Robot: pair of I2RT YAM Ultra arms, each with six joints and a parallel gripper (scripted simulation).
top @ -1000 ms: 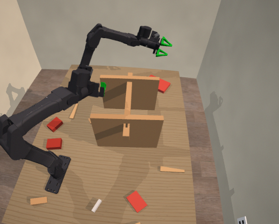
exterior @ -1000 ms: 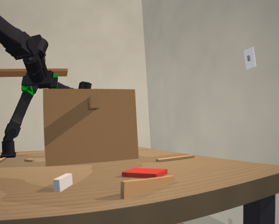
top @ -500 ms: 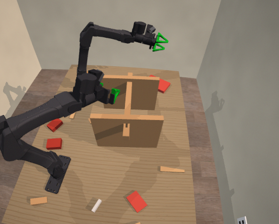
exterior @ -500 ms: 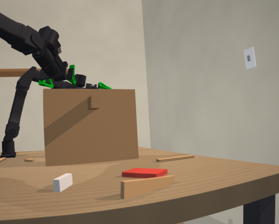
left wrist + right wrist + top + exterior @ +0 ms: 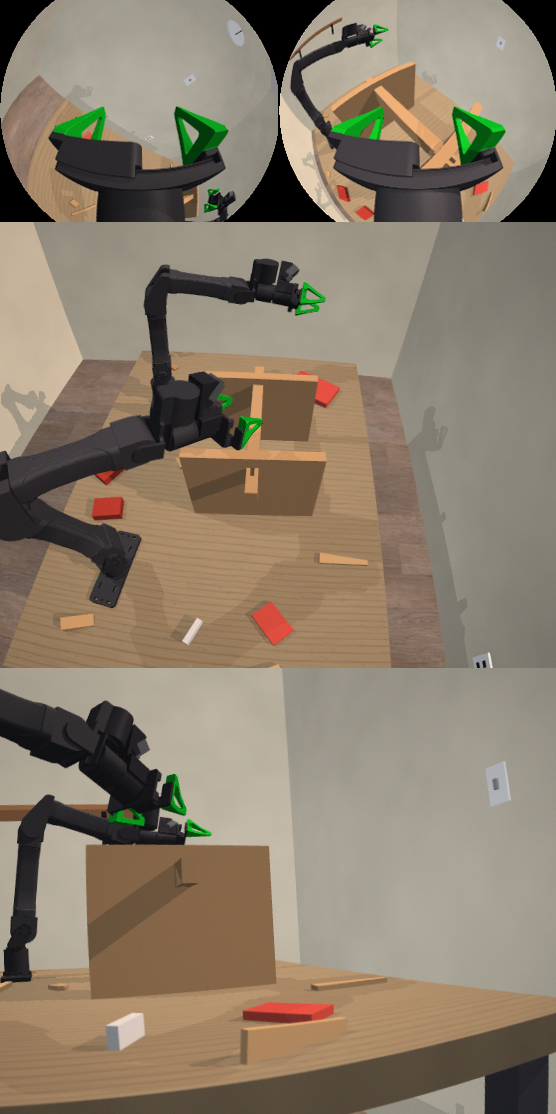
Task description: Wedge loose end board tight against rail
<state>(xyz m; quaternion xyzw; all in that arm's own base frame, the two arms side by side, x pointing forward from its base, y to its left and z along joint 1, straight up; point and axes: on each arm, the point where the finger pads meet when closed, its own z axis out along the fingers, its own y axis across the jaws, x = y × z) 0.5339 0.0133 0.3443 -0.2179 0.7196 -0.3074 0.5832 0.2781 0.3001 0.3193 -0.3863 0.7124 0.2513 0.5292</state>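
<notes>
Now: left hand 380 mm to the left of the light wooden rail, 180 mm past it and 150 mm above it. The rest, counted from my left hand: white block: 850 mm to the right, 330 mm below, 310 mm behind.
</notes>
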